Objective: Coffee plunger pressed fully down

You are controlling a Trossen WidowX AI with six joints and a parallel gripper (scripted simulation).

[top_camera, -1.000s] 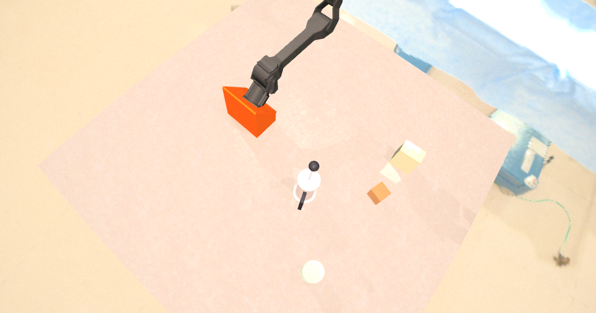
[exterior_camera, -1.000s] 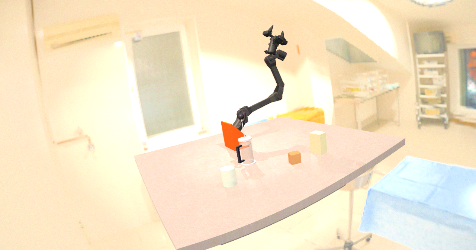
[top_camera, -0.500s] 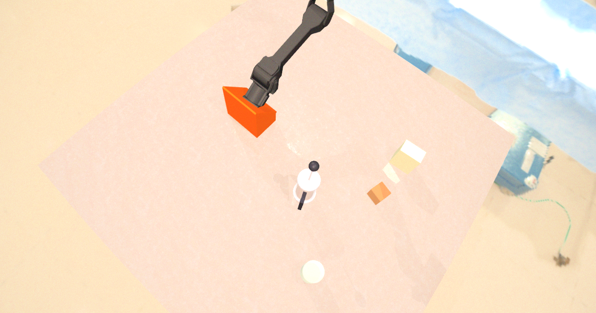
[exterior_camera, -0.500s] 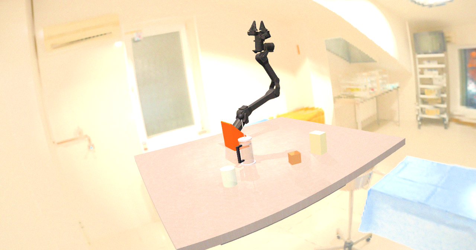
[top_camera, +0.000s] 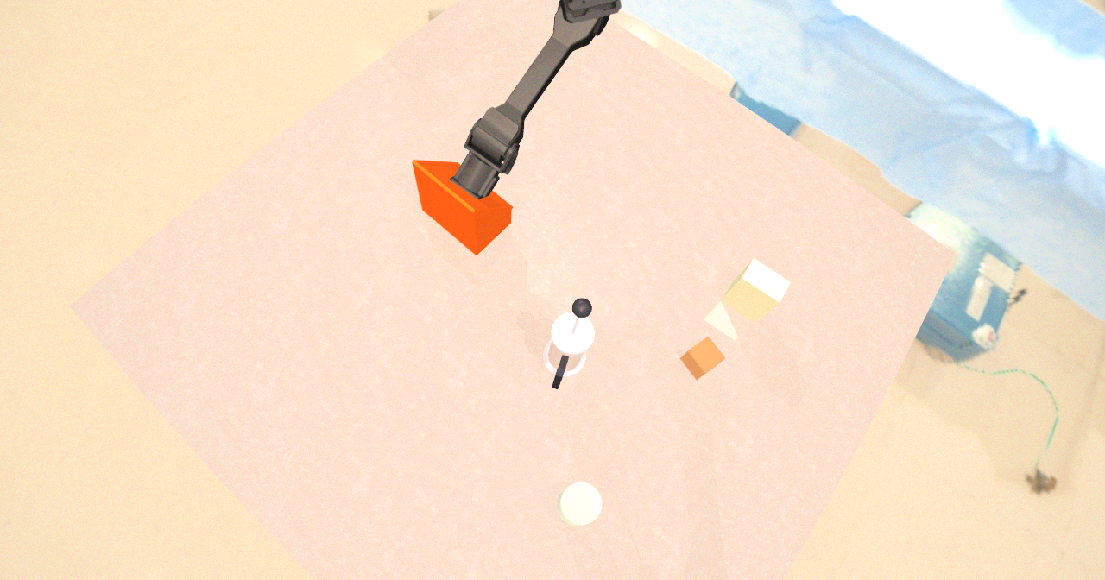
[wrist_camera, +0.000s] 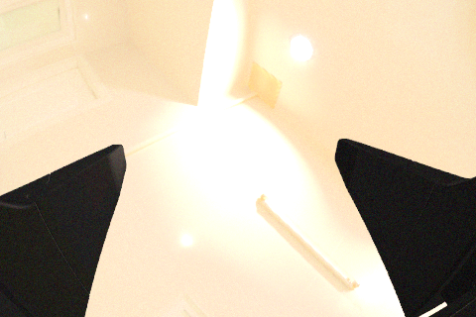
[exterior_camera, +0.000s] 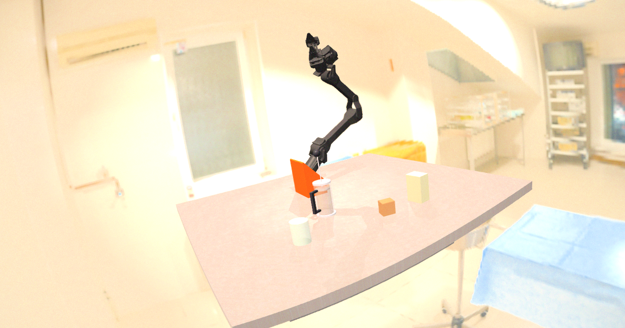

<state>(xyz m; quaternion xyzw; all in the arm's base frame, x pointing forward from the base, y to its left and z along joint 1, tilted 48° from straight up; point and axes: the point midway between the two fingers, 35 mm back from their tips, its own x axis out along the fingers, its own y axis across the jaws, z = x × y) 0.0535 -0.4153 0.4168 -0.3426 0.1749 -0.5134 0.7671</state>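
Now: gripper tip 590 mm above the coffee press, 160 mm to the left of it and 150 mm short of it.
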